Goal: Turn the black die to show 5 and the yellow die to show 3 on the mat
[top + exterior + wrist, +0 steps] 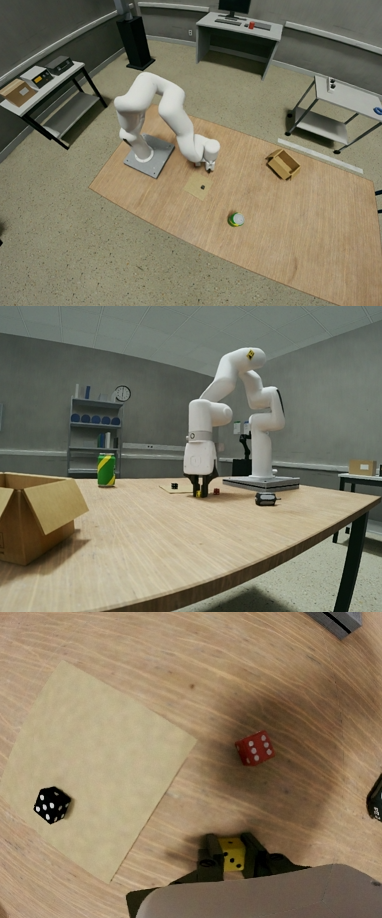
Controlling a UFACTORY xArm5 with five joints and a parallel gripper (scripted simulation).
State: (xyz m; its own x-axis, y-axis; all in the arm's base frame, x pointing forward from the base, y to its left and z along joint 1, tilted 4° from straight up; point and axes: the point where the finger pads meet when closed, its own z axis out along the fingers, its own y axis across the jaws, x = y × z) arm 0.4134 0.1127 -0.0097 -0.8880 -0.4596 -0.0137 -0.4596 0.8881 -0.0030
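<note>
The tan mat is 140 mm to the right of my hand and 20 mm below it. Round my hand: yellow die 10 mm below; then black die 30 mm ahead, 140 mm to the right, 10 mm below; then red die 80 mm behind, 20 mm to the right, 10 mm below.
</note>
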